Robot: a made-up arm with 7 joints.
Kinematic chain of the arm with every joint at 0, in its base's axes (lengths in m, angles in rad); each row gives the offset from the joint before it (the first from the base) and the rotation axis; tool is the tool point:
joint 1: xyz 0 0 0 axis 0 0.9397 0.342
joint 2: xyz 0 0 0 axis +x
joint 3: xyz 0 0 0 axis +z
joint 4: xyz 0.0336 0 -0.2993 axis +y
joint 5: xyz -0.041 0 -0.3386 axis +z
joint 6: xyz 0 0 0 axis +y
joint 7: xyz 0 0 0 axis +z
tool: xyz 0 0 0
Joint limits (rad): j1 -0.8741..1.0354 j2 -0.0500..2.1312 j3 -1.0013..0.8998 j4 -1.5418..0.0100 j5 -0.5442..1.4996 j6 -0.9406..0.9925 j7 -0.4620..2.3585
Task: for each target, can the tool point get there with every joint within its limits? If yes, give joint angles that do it. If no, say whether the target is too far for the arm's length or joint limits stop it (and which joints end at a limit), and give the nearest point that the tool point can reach.
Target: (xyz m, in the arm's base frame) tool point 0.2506 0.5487 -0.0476
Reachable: yes | joints 0.0033 1.2705 0.4373 -0.9172 -0.2870 0.5556 1.6212
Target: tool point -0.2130 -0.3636 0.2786
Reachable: no: joint limits stop it (at a limit: joint 1, joint 2, joint 3, joint 4) | nearest point -0.1262 0.1255 0.4780 | short by 0.535 m
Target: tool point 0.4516 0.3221 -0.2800
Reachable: yes | joints -0.5570 0.4673 0.6449 -0.7441 1.1974 -0.1684 2.0745
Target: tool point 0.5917 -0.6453 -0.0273
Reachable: no: too far | nearest point 0.4025 -0.3541 -0.1101 | short by 0.357 m
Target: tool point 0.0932 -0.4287 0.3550
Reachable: no: joint limits stop it (at a limit: joint 1, joint 2, joint 4) | nearest point 0.3613 -0.3560 -0.0534 | short by 0.494 m
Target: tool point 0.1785 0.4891 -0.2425
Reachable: yes | joints 0.3196 0.9161 0.4625 -1.1622 -0.3365 0.7564 2.0056
